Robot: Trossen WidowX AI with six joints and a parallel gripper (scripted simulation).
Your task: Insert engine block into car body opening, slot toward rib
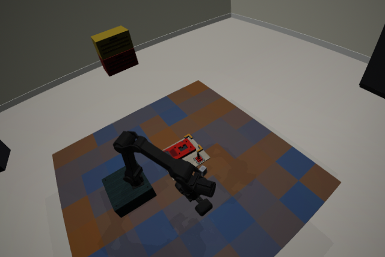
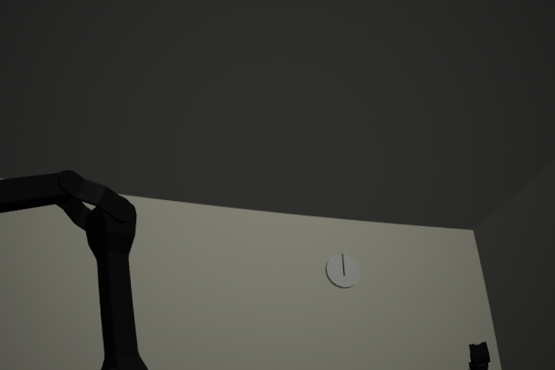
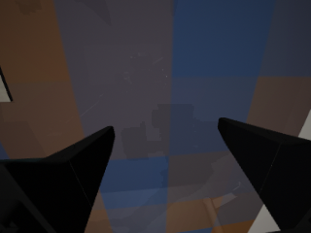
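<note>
Now: the grey engine block 200 mm to the left of my gripper tip, 120 mm ahead of it and 100 mm below it.
</note>
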